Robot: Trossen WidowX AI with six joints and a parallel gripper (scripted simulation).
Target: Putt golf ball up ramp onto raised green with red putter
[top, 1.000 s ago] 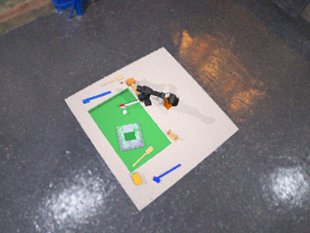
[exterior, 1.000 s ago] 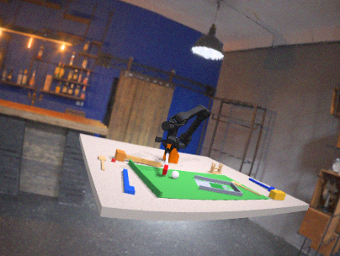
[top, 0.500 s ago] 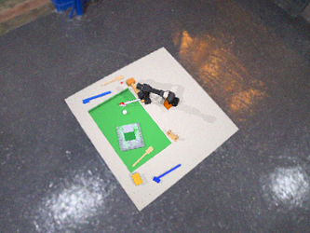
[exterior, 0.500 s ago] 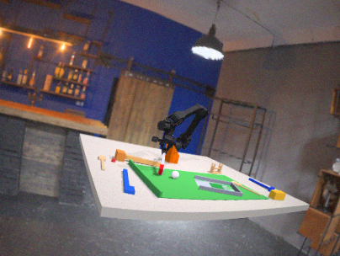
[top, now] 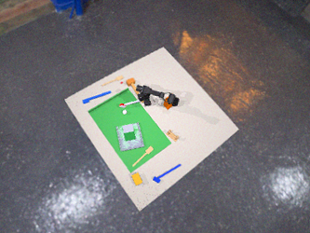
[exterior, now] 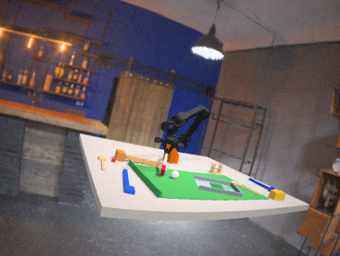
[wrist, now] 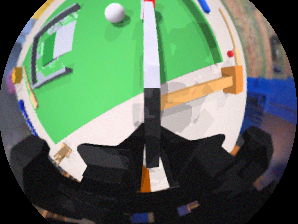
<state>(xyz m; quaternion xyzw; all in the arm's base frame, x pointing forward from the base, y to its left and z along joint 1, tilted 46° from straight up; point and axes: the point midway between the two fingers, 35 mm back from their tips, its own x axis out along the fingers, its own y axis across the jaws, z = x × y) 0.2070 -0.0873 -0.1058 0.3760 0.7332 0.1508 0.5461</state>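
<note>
Now: the red putter 11 cm ahead of my gripper tip and 4 cm to the right of it. The rest, counted from my gripper tip: white golf ball 23 cm ahead, 5 cm below, 2 cm to the right; yellow block 59 cm to the left, 49 cm ahead, 5 cm below.
</note>
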